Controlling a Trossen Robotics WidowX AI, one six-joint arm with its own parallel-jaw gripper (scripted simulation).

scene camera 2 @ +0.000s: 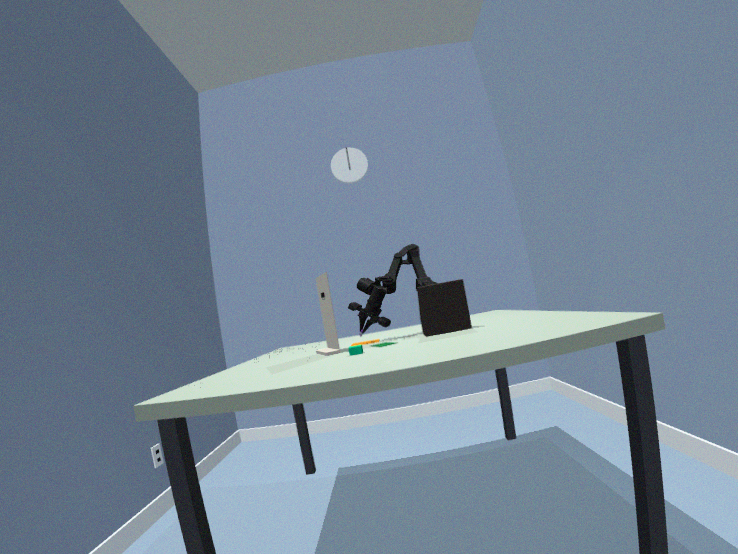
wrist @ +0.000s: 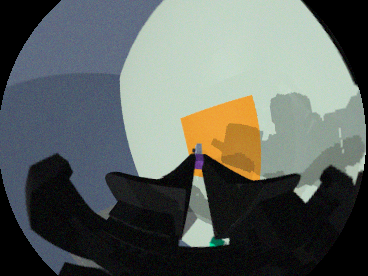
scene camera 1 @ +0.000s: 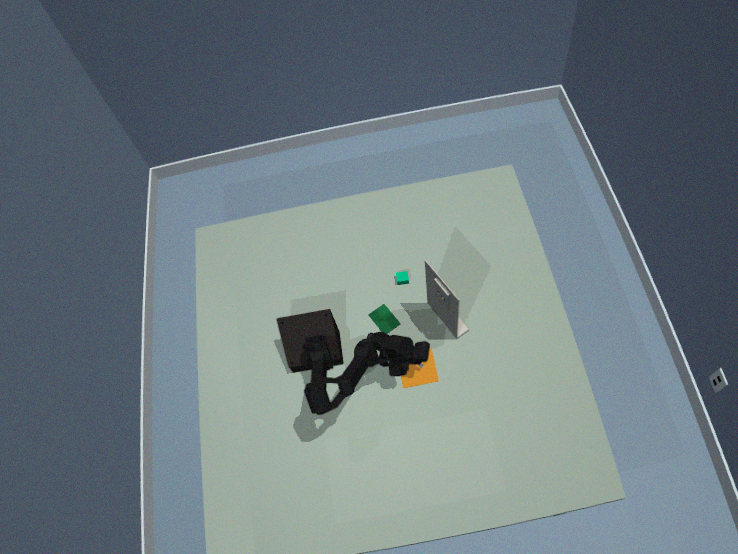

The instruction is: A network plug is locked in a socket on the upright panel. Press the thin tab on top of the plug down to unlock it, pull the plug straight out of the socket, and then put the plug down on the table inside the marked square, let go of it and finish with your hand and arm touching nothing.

Path:
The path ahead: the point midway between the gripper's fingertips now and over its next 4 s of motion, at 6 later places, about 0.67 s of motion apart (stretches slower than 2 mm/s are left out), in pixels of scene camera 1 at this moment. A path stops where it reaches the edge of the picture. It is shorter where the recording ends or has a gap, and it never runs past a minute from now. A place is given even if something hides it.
The gripper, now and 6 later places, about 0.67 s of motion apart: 419,363; 419,366; 419,367; 416,364; 414,361; 414,358; 413,356

